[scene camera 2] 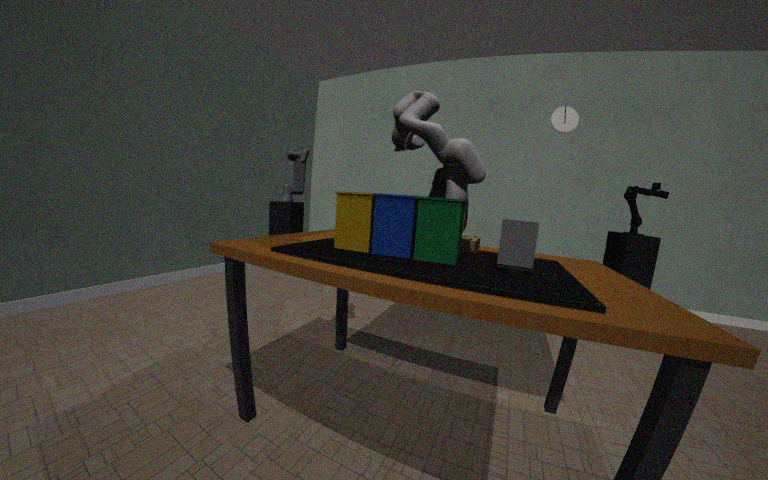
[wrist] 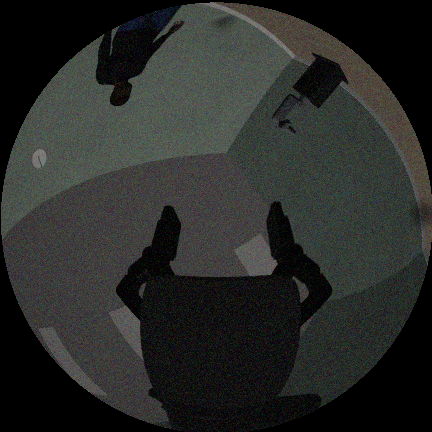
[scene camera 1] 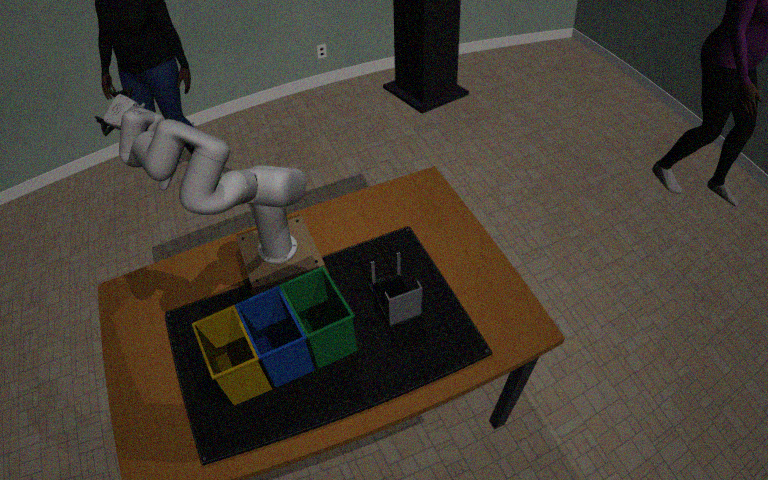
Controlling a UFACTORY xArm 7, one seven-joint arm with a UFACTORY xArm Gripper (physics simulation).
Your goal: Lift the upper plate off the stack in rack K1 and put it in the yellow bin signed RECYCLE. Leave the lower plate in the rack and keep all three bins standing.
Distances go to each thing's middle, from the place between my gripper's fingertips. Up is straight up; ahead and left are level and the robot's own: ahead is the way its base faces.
Scene:
The yellow bin (scene camera 2: pixel 354 221) is 790 mm ahead of my hand, 430 mm below it and 30 mm to the left of it. The rest, counted from my hand: blue bin (scene camera 1: pixel 278 339) 810 mm ahead, 430 mm below, 160 mm to the left; green bin (scene camera 1: pixel 326 319) 820 mm ahead, 430 mm below, 290 mm to the left.

